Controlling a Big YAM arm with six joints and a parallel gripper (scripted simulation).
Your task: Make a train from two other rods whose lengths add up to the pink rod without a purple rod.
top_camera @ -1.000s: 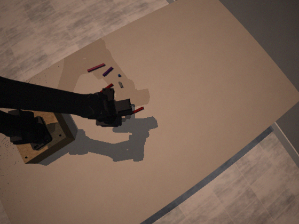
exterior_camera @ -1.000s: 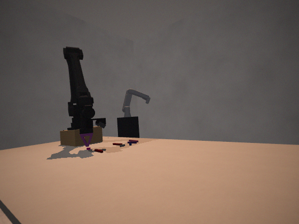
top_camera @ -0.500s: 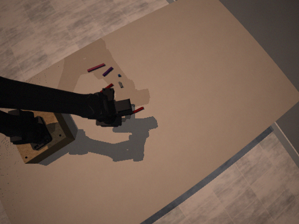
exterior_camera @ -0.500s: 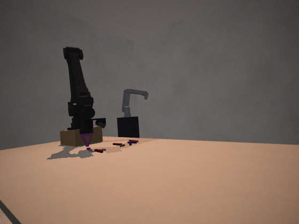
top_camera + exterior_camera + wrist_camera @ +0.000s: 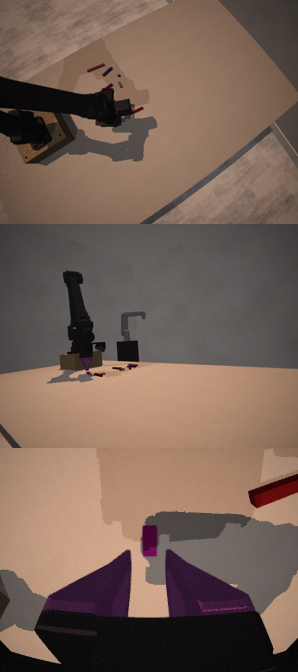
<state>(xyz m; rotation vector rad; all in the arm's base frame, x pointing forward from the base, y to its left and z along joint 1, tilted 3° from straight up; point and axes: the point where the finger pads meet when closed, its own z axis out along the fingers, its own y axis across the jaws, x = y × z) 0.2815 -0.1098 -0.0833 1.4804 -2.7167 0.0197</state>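
Now: the magenta rod 20 mm below my hand. Also, from my hand: grey rod (120 mm ahead, 140 mm to the left, 20 mm below); purple rod (110 mm ahead, 240 mm to the left, 20 mm below); blue rod (140 mm ahead, 190 mm to the left, 20 mm below).
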